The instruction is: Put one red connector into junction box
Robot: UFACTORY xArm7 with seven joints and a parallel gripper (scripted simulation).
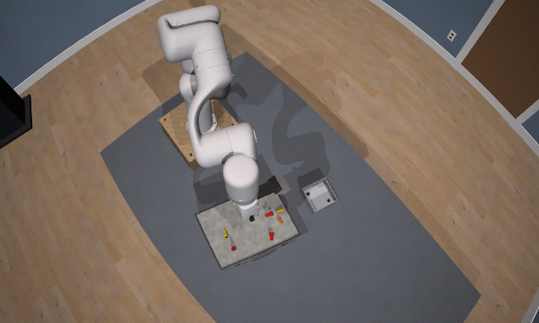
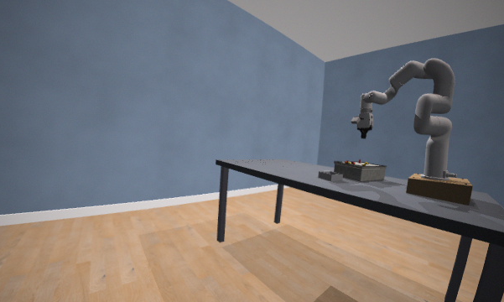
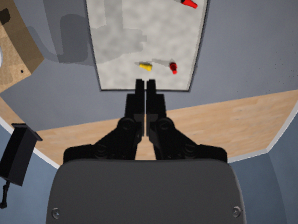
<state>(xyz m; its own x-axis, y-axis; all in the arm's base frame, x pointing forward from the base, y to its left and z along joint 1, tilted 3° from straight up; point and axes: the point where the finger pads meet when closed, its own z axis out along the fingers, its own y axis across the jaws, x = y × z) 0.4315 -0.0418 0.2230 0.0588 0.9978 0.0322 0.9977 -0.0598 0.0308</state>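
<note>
My hand is 19 cm above the orange connector, 11 cm to the right of it and 4 cm short of it. The rest, counted from my hand: tool case 22 cm below.
</note>
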